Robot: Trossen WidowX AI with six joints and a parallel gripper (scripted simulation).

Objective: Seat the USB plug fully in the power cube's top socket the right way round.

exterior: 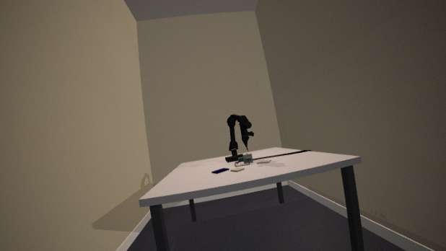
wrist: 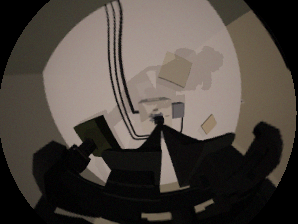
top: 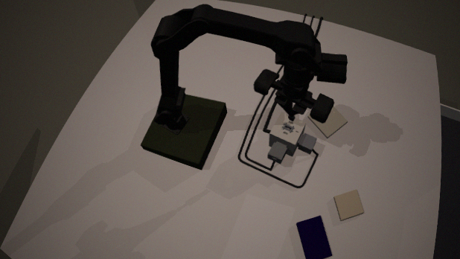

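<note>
Right now my gripper tip is 20 mm above the USB plug. Also, from my gripper tip: card (230 mm to the right, 210 mm ahead, 130 mm below).
</note>
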